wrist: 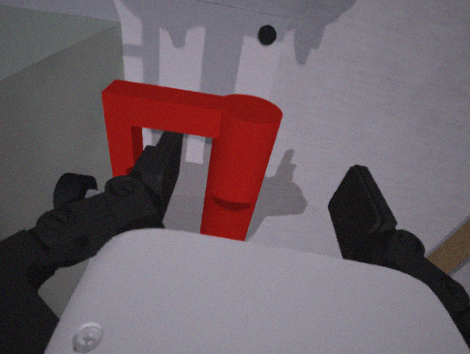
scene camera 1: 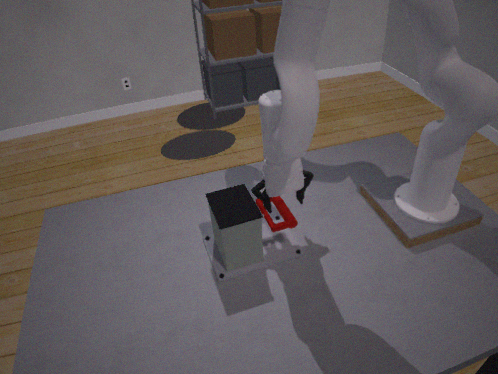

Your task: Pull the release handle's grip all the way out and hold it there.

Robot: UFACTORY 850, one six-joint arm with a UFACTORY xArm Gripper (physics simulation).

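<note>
The release handle [scene camera 1: 289,216] [wrist: 240,150] is a red rectangular loop with a thick round grip on the side away from a grey-green box [scene camera 1: 240,245] [wrist: 65,100]. The box has a black top. My gripper [scene camera 1: 285,206] [wrist: 262,168] is open, pointing down at the handle. In the wrist view the left finger shows in the loop's opening, between the box and the round grip. The right finger stands outside the grip with a wide gap. The grip lies between the fingers, nearer the left one, and is not clamped. The handle's lower end is hidden by the gripper body.
The box stands on a pale base plate [scene camera 1: 209,248] with black bolts. A black knob [wrist: 70,187] shows beside the box, partly behind the left finger. The robot's base stands on a wood-edged board [scene camera 1: 385,220] at the right. A shelf rack [scene camera 1: 202,65] with boxes stands behind.
</note>
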